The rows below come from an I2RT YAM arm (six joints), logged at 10 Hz.
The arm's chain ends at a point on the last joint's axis. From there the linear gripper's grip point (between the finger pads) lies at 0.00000 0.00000 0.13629 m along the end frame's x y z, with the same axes.
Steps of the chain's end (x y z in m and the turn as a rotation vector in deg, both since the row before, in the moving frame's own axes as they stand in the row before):
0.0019, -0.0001, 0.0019, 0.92, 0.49, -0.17
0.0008, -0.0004, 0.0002, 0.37, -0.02, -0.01
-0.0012, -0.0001, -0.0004, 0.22, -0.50, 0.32
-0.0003, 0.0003, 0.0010, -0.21, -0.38, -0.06
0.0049, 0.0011, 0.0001, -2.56, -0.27, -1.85
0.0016, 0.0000, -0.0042, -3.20, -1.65, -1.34
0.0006, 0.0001, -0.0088, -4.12, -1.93, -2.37
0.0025, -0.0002, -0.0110, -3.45, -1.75, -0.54
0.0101, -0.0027, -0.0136, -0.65, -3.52, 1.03
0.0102, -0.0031, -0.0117, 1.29, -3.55, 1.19
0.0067, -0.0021, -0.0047, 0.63, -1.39, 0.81
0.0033, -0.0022, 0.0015, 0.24, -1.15, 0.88
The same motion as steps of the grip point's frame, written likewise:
0.0031, -0.0023, 0.0019, 0.92, 0.49, -0.17
0.0008, -0.0013, 0.0002, 0.37, -0.02, -0.01
-0.0024, -0.0006, -0.0004, 0.22, -0.50, 0.32
-0.0012, 0.0008, 0.0010, -0.21, -0.38, -0.06
0.0044, 0.0072, 0.0000, -2.56, -0.27, -1.85
-0.0022, 0.0077, -0.0045, -3.20, -1.65, -1.34
-0.0038, 0.0100, -0.0092, -4.12, -1.93, -2.37
-0.0016, 0.0080, -0.0113, -3.45, -1.75, -0.54
0.0017, -0.0012, -0.0139, -0.65, -3.52, 1.03
0.0018, -0.0063, -0.0120, 1.29, -3.55, 1.19
0.0034, -0.0036, -0.0047, 0.63, -1.39, 0.81
0.0006, -0.0028, 0.0015, 0.24, -1.15, 0.88

